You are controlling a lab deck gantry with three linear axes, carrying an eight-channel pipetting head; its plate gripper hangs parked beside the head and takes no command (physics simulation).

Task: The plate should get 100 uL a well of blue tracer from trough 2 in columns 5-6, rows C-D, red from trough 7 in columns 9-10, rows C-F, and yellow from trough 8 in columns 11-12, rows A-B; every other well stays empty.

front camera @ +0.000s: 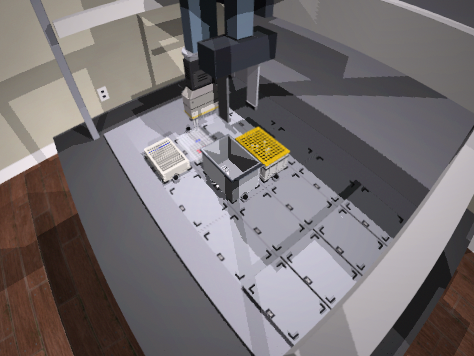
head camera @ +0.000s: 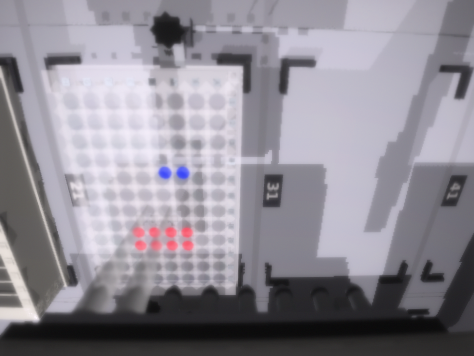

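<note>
The clear plate (front camera: 189, 145) (head camera: 236, 150) lies behind the grey bin. In the head view blue fills two wells (head camera: 174, 173) of column 5, rows C-D, and red fills eight wells (head camera: 163, 239) in columns 9-10, rows C-F. No yellow shows in it. The pipetting head (front camera: 199, 100) is over the plate's back part. Two of its channels carry long tips (head camera: 117, 270) that reach over the plate; six are bare. Whether the tips hold liquid cannot be told. The cream trough block (front camera: 167, 159) (head camera: 30, 200) stands beside the plate, blue showing at its far end. My gripper (front camera: 240, 113) hangs parked, open and empty.
A tall grey waste bin (front camera: 241, 186) with loose tips inside stands between the plate and the yellow tip rack (front camera: 272, 159). A few pale tips show in the rack. Dark corner brackets (head camera: 295, 62) mark deck slots. A low wall (front camera: 345, 300) runs along the deck's right side.
</note>
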